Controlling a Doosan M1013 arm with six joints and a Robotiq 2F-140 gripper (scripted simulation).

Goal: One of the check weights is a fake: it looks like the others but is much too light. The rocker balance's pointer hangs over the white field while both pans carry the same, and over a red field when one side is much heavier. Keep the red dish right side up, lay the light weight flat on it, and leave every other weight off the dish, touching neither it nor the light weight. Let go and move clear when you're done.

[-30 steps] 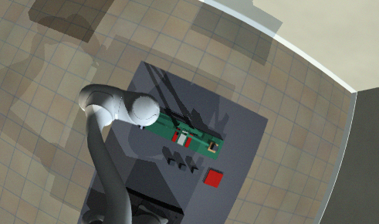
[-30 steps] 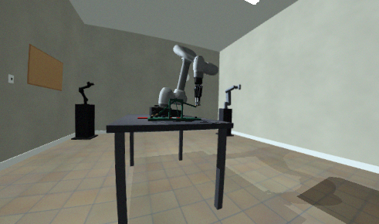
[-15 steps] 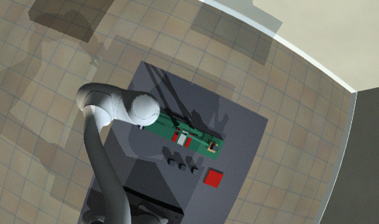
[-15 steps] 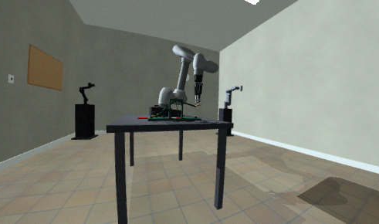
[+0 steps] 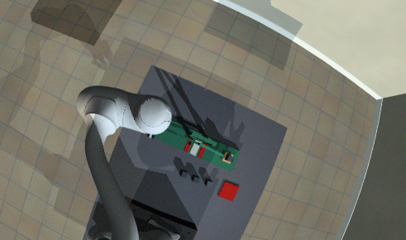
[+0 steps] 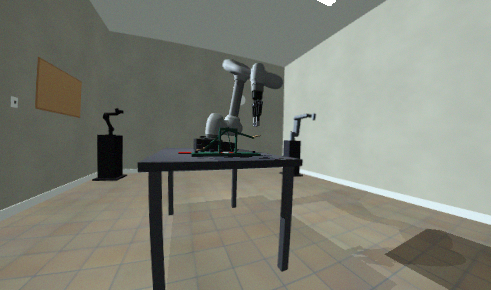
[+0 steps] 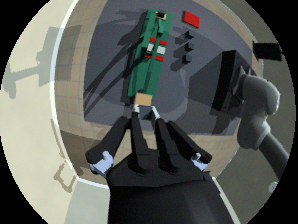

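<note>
The red dish lies 51 cm to the right of my hand, 24 cm below it and 11 cm behind it. Also, from my hand: green rocker balance (21 cm to the right, 15 cm below, 3 cm ahead).
</note>
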